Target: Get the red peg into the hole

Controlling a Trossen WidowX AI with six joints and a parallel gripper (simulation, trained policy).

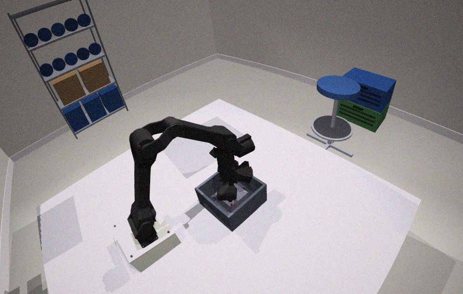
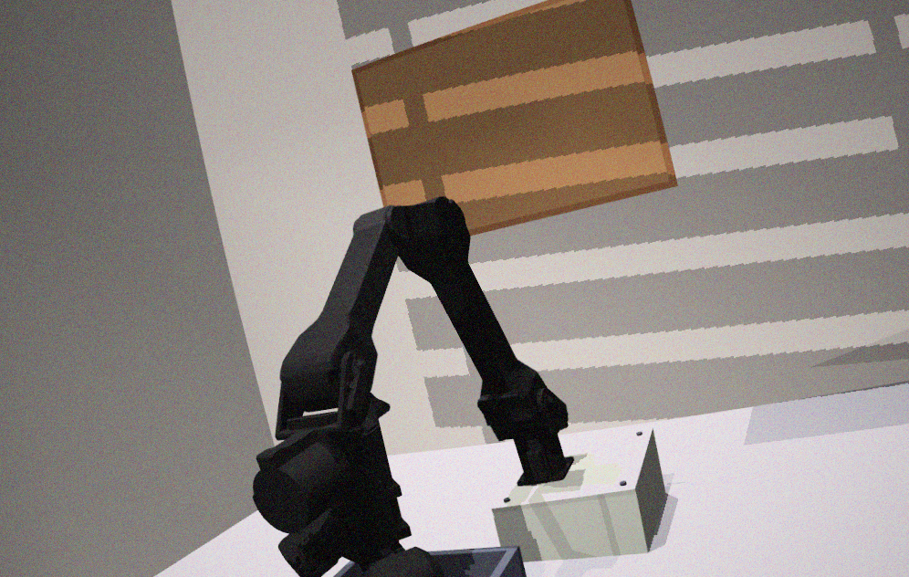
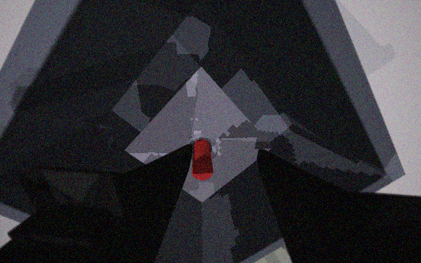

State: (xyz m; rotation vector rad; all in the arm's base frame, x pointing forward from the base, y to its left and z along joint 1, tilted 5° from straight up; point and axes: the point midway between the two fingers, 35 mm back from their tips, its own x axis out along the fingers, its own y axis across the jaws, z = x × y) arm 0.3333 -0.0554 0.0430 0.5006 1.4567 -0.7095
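The red peg is 10 mm ahead of my gripper tip, 10 mm to the left of it and 20 mm below it. From my gripper tip the other things lie so: pale plate (10 mm ahead, 10 mm to the left, 20 mm below); then dark grey box (10 mm ahead, 10 mm to the left, 40 mm below).
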